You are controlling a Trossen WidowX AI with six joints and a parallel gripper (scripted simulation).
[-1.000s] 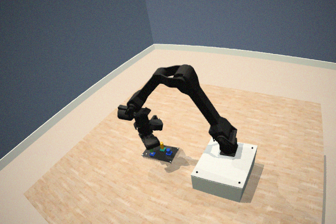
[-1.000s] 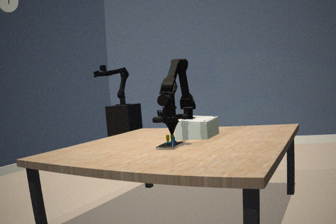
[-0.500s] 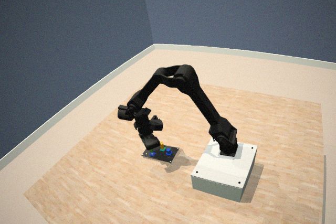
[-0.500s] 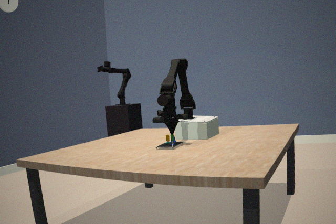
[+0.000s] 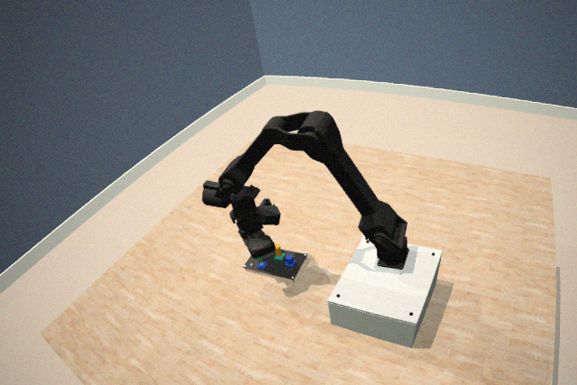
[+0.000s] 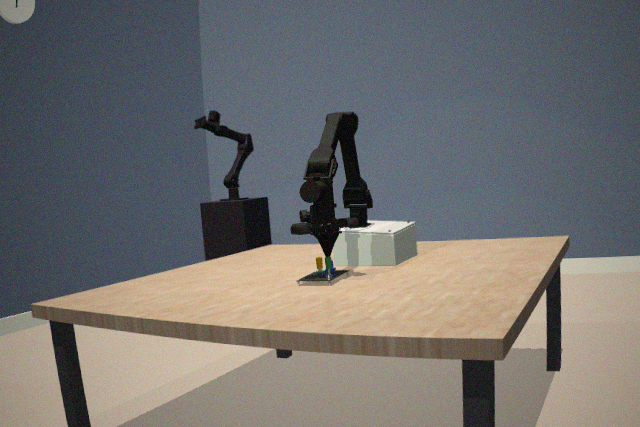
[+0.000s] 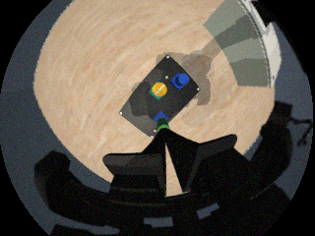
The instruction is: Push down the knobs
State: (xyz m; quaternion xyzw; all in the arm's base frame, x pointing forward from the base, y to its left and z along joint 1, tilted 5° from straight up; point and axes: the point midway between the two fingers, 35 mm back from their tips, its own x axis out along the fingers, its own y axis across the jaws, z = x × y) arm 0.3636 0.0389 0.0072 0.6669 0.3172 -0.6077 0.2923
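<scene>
The green knob is 1 cm below my gripper tip. Round my gripper tip: orange knob 4 cm behind, 4 cm to the right, 2 cm below.
</scene>
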